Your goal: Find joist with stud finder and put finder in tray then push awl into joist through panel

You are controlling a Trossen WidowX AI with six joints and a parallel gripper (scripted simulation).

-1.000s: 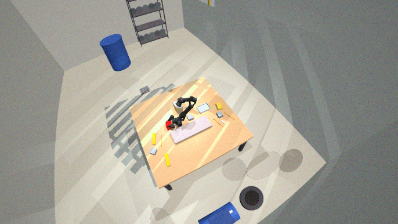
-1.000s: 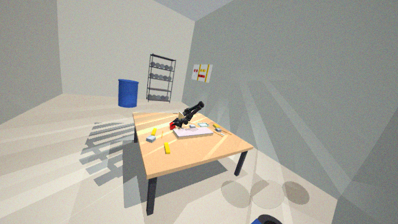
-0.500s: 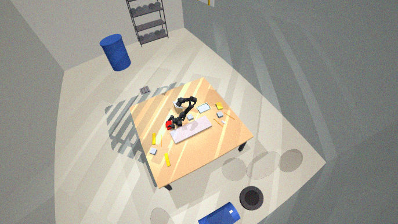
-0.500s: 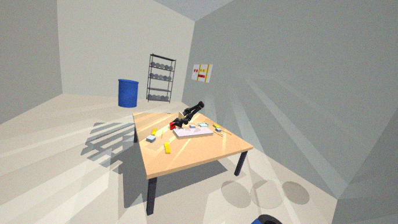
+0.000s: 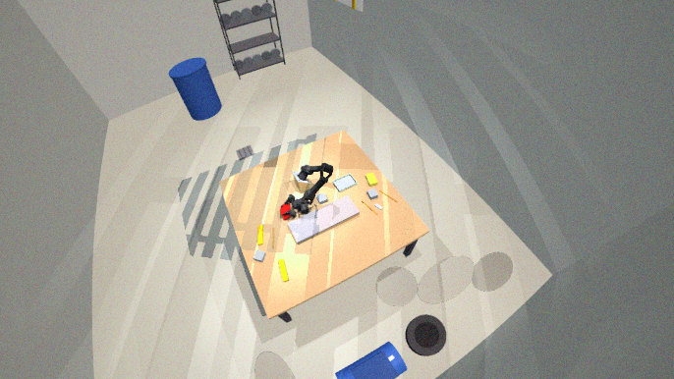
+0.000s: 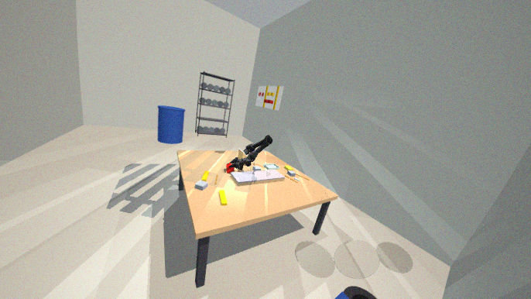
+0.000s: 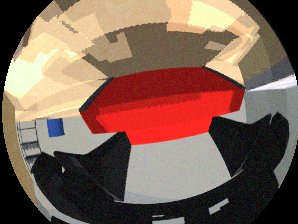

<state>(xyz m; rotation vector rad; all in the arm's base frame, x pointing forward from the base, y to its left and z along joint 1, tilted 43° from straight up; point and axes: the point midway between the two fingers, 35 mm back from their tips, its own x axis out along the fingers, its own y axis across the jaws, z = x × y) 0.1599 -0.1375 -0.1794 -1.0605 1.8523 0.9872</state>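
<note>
Right now my gripper tip is 1 cm past the red stud finder, 1 cm to the right of it and 1 cm above it. Also, from my gripper tip: yellow block (13 cm ahead, 75 cm to the left, 5 cm below); awl (5 cm ahead, 14 cm to the left, 6 cm below); light blue tray (3 cm ahead, 55 cm to the left, 5 cm below).
</note>
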